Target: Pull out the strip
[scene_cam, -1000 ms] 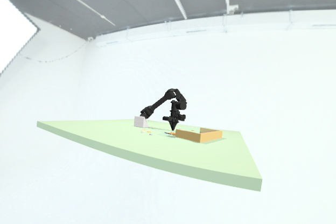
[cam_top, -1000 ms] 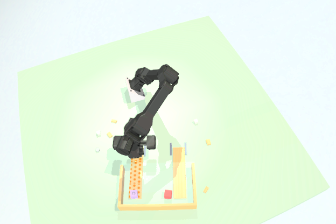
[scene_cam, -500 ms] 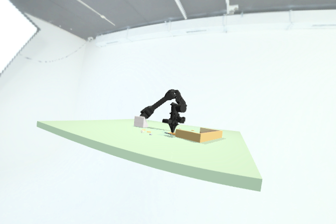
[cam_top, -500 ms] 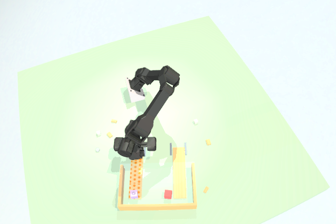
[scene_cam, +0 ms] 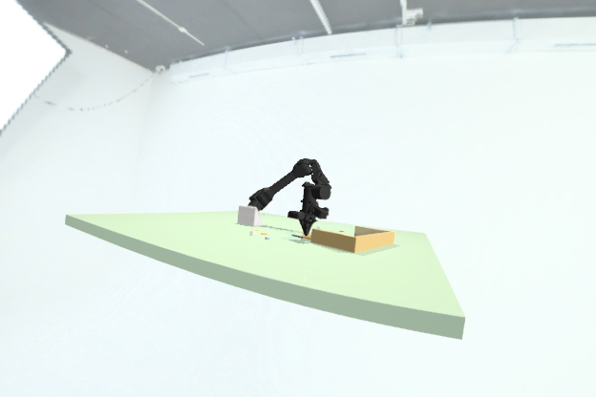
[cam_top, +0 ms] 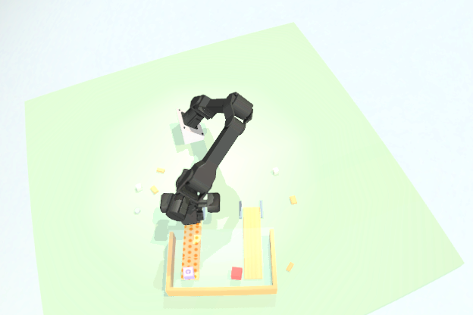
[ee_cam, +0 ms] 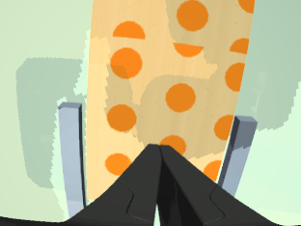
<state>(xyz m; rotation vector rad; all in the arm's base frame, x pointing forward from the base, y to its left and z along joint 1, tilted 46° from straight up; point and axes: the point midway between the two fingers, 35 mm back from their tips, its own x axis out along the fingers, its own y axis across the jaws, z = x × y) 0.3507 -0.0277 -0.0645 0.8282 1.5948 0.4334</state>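
The dotted strip lies 90 mm ahead of my gripper tip and 30 mm to the right of it. Also, from my gripper tip: plain strip: 160 mm to the left, 150 mm ahead.
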